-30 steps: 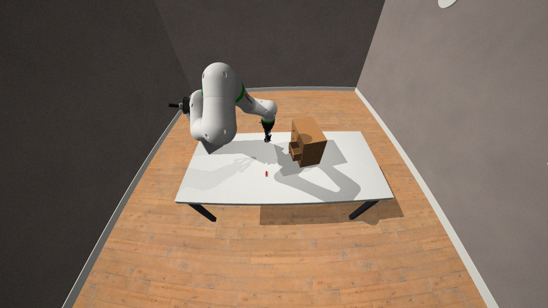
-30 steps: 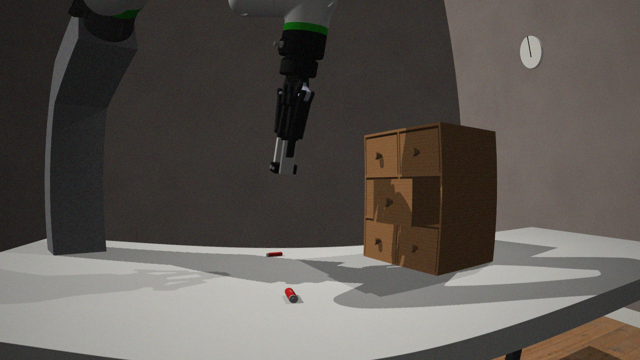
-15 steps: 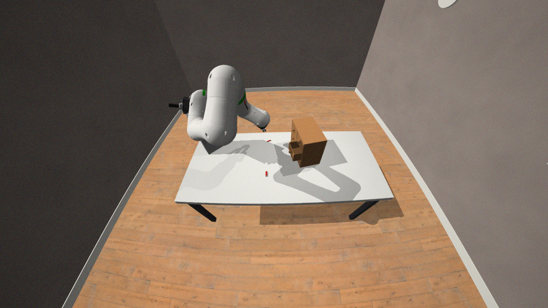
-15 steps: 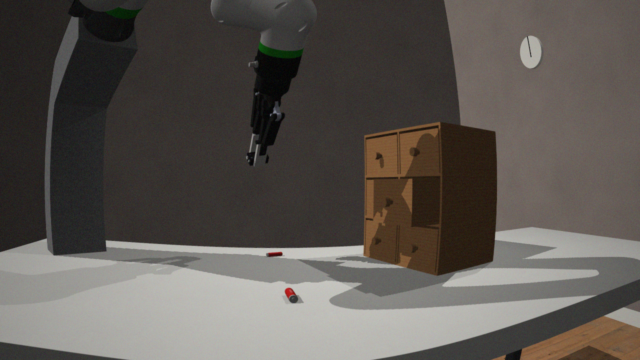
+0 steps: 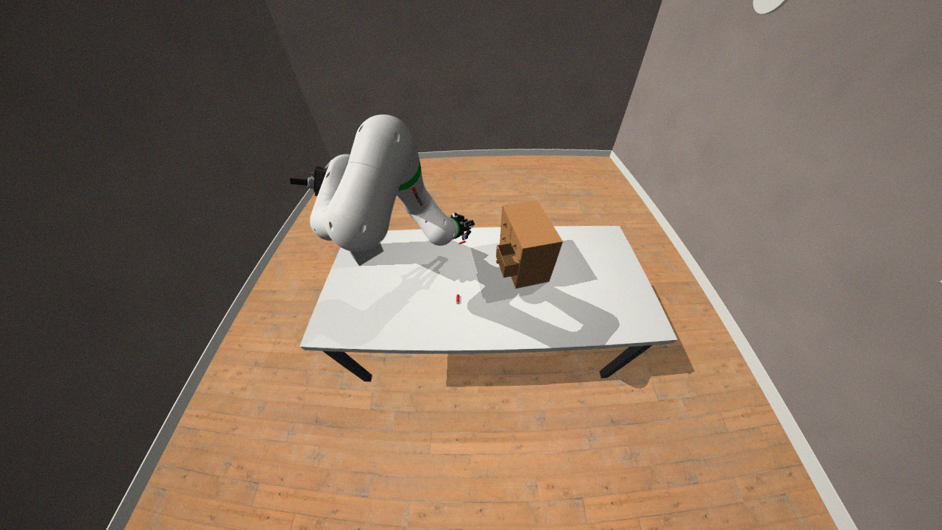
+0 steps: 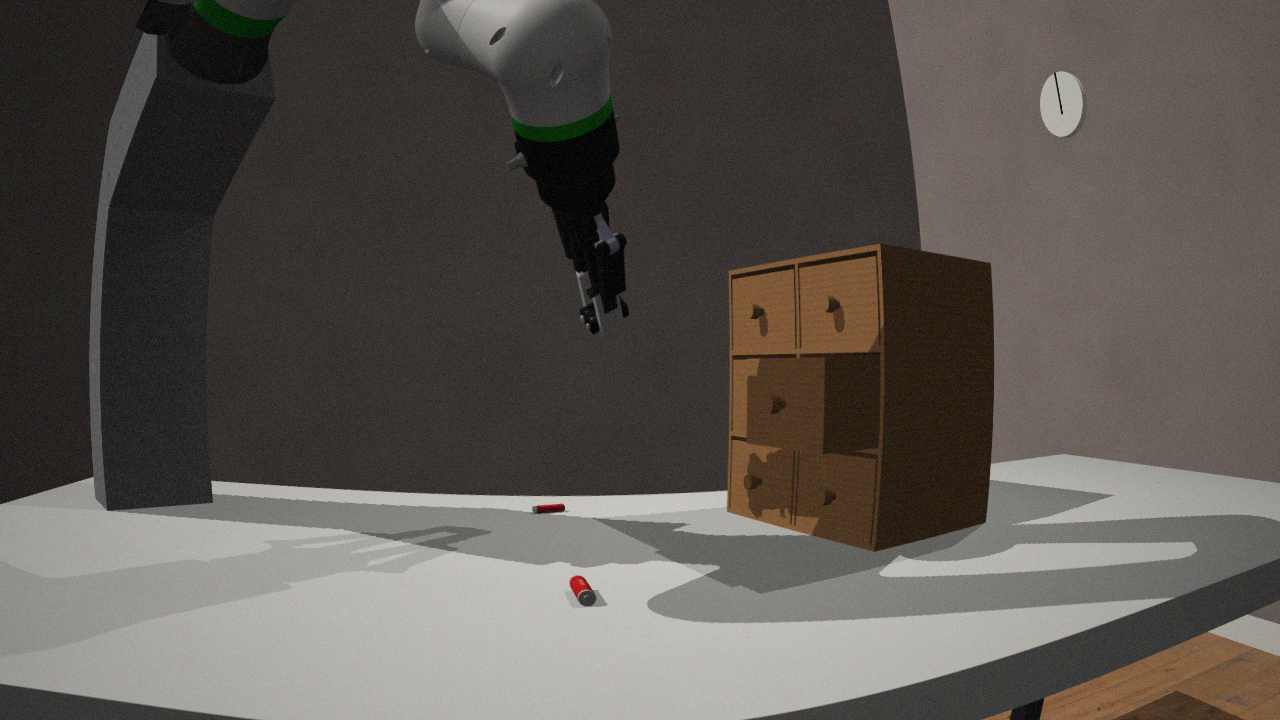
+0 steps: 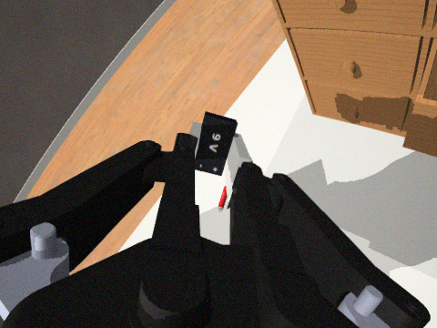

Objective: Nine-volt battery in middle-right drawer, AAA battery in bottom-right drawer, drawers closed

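Right now my hand is 10 mm short of the black nine-volt battery, 20 mm to the right of it and 20 mm above it. The rest, counted from my hand: red AAA battery: 10 mm ahead, 140 mm to the left, 250 mm below.
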